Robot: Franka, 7 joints.
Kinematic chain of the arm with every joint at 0, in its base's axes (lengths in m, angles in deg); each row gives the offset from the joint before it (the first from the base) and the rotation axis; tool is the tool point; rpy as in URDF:
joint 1: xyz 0 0 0.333 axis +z
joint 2: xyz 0 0 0 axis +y
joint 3: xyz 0 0 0.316 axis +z
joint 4: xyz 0.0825 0 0 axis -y
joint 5: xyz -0.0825 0 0.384 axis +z
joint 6: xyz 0 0 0 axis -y
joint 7: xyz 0.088 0 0 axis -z
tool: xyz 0 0 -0.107 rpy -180 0 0
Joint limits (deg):
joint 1: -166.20..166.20
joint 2: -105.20..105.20
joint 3: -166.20..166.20
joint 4: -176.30..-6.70
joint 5: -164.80..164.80
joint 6: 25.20..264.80
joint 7: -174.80..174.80
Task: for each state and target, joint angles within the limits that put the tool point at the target. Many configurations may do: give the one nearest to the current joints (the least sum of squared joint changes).
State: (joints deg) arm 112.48 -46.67 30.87 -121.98 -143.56 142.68 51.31
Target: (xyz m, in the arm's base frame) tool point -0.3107 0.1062 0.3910
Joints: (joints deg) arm 123.28 -48.90 38.48 -161.27 -145.14 158.55 51.31
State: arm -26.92 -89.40 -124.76 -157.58 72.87 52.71 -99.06
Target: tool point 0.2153 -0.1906 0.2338
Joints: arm 21.68 -105.20 -140.68 -162.45 72.98 79.11 -99.06
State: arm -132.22 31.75 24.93 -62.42 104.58 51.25 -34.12
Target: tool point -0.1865 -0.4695 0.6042
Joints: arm -142.08 16.08 19.70 -91.97 87.23 25.20 -34.12
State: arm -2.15 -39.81 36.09 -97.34 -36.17 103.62 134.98
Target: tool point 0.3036 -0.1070 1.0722
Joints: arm -22.73 -13.82 5.15 -57.26 -41.45 124.56 134.98
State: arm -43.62 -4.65 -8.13 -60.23 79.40 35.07 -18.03
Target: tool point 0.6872 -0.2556 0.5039
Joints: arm -28.22 43.86 -4.15 -55.68 88.52 72.10 -18.03
